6 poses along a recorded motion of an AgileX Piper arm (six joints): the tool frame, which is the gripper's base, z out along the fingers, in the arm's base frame.
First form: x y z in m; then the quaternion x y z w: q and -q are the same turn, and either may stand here.
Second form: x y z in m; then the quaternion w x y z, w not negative. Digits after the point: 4 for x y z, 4 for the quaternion.
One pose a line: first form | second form
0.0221, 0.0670, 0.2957, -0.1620, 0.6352, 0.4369, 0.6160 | 0.0221, 0.0670, 0.2957, 0.6160, -0.1620, 0.6352, 0.4369
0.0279, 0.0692, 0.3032, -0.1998, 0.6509, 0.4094, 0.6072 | 0.0279, 0.0692, 0.3032, 0.6072, -0.1998, 0.6509, 0.4094
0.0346, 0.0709, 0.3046, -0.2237, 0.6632, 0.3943, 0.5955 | 0.0346, 0.0709, 0.3046, 0.5955, -0.2237, 0.6632, 0.3943
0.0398, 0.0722, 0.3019, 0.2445, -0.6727, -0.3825, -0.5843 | 0.0398, 0.0722, 0.3019, 0.5843, -0.2445, 0.6727, 0.3825
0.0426, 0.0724, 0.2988, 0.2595, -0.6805, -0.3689, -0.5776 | 0.0426, 0.0724, 0.2988, 0.5776, -0.2595, 0.6805, 0.3689
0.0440, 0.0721, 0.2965, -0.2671, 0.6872, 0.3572, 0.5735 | 0.0440, 0.0721, 0.2965, 0.5735, -0.2671, 0.6872, 0.3572
